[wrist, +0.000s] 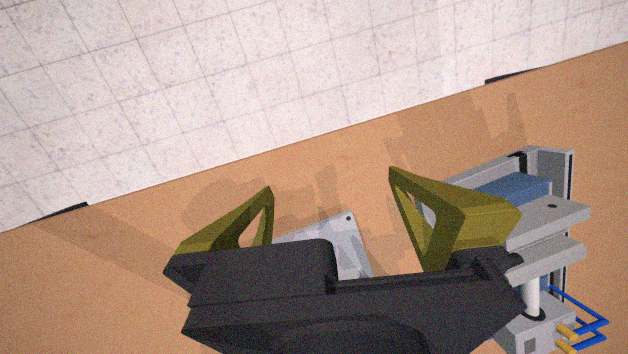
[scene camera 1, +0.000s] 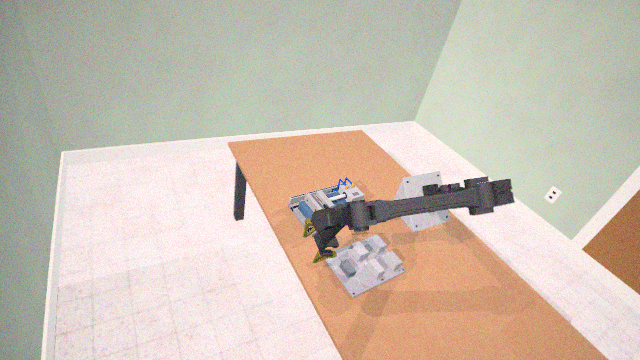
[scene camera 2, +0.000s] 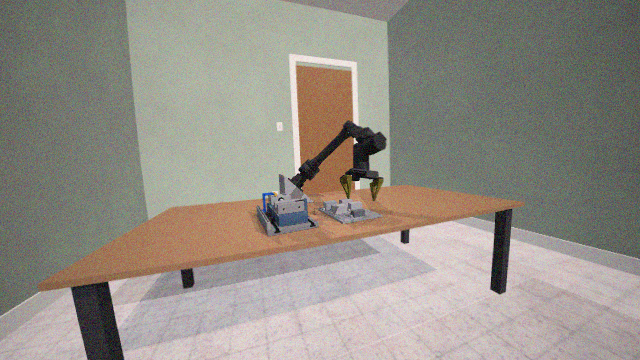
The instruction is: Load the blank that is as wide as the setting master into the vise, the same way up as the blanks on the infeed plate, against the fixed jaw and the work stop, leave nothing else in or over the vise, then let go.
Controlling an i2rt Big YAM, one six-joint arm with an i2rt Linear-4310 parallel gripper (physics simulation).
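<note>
My gripper is open and empty, fingers pointing down. It hangs above the table near its edge, beside the infeed plate. Several grey blocks stand on the plate, among them a pale block and a darker block; their widths are hard to compare. The vise, blue and grey, stands beside the plate, right of my fingers in the wrist view. I cannot tell whether a blank lies between its jaws, or which piece is the setting master.
A pale plate with corner holes stands behind the vise, partly behind the arm in scene camera 1. Blue tubes with yellow fittings rise from the vise's cylinder end. The table edge passes close beyond my fingertips.
</note>
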